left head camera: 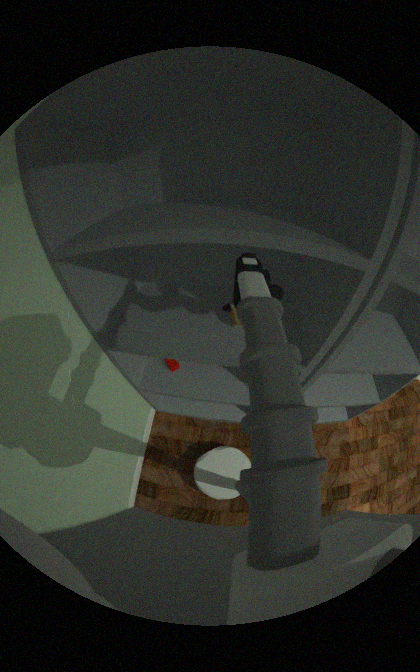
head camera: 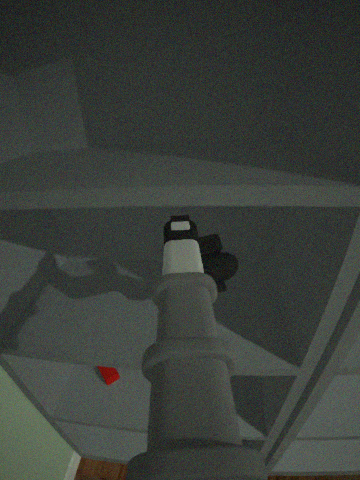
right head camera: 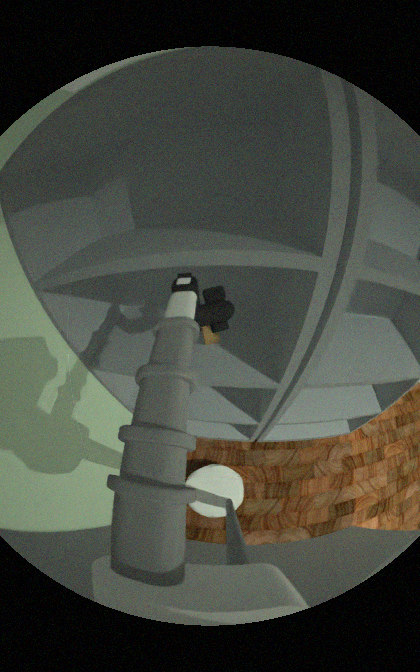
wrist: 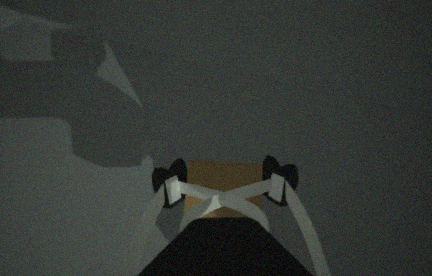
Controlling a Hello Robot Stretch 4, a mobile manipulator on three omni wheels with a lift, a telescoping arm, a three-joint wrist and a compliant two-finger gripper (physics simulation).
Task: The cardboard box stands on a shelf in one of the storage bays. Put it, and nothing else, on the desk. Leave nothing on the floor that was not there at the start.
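Places are measured from the robot's base along level axes (x right, y back, z down), in millimetres.
Pixels of known places: gripper, fingertip midpoint: (wrist: 224,172).
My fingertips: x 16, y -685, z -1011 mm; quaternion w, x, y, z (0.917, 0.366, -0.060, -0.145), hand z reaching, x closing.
Note:
For each thing: its middle in the pictures, then the offset to it from my fingertips.
- cardboard box, body centre: (wrist: 222,218) dx +11, dy +41, dz +4 mm
- small red object, body centre: (head camera: 108,371) dx -364, dy -2, dz +482 mm
The cardboard box (wrist: 225,169) (right head camera: 210,336) (left head camera: 235,316) is a brown block, seen below the dark wrist in the right head camera view and partly hidden by the arm in the left head camera view. My gripper (wrist: 224,172) is shut on it in the wrist view, one black fingertip against each side. The gripper and box are in the left storage bay, below a grey shelf board (head camera: 100,196) (right head camera: 200,259). The head camera view hides the box behind the arm and wrist. I cannot tell how high the box is above its shelf. The desk does not show.
A small red object (head camera: 109,375) (left head camera: 172,365) lies on a lower shelf level, left of the arm. An upright divider (right head camera: 341,210) (head camera: 324,322) stands right of the arm. A green wall (left head camera: 30,280) is close at left. A white round thing (left head camera: 220,462) (right head camera: 215,482) is low over the wooden floor.

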